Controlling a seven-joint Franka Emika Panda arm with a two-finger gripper.
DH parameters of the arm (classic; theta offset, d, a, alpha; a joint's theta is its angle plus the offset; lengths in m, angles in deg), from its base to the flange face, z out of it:
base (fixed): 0 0 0 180
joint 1: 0 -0.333 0 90
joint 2: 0 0 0 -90
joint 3: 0 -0.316 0.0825 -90
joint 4: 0 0 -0.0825 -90
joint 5: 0 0.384 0 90
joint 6: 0 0 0.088 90
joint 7: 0 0.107 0 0
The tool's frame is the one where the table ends.
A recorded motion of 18 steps. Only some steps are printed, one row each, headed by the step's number.
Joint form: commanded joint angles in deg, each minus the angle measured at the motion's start. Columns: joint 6, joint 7, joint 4, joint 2, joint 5, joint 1, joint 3.
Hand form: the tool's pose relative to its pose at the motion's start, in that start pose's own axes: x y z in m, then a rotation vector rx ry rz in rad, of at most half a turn. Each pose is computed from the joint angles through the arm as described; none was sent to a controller.
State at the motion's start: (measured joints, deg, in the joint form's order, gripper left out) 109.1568 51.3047 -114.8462 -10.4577 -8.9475 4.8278 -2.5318
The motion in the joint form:
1: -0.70 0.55 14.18 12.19 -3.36 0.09 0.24
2: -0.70 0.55 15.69 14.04 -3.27 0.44 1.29
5: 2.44 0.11 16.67 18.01 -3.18 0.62 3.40
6: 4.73 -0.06 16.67 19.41 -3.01 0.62 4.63
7: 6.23 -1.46 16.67 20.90 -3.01 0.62 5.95
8: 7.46 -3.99 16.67 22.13 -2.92 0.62 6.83
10: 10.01 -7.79 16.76 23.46 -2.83 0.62 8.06
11: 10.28 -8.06 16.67 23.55 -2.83 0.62 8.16
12: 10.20 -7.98 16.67 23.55 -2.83 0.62 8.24
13: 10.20 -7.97 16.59 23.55 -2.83 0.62 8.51
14: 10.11 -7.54 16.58 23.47 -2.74 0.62 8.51
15: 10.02 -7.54 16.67 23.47 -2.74 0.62 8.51
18: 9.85 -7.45 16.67 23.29 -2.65 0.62 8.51
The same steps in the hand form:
1: 0.0538 -0.0470 0.0033 -0.0134 0.0517 0.0026
2: 0.0692 -0.0443 0.0123 -0.0215 0.0454 0.0260
5: 0.0937 -0.0447 0.0452 -0.0257 0.0441 0.0471
6: 0.1050 -0.0426 0.0586 -0.0172 0.0527 0.0605
7: 0.1158 -0.0382 0.0745 -0.0239 0.0539 0.0526
8: 0.1229 -0.0360 0.0873 -0.0285 0.0536 0.0191
10: 0.1340 -0.0328 0.0988 -0.0204 0.0702 -0.0317
11: 0.1347 -0.0324 0.1003 -0.0199 0.0714 -0.0355
12: 0.1351 -0.0317 0.1005 -0.0213 0.0705 -0.0328
13: 0.1365 -0.0294 0.1014 -0.0239 0.0700 -0.0284
14: 0.1364 -0.0291 0.1008 -0.0229 0.0688 -0.0199
15: 0.1366 -0.0292 0.1002 -0.0230 0.0689 -0.0196
18: 0.1364 -0.0286 0.0985 -0.0218 0.0681 -0.0166

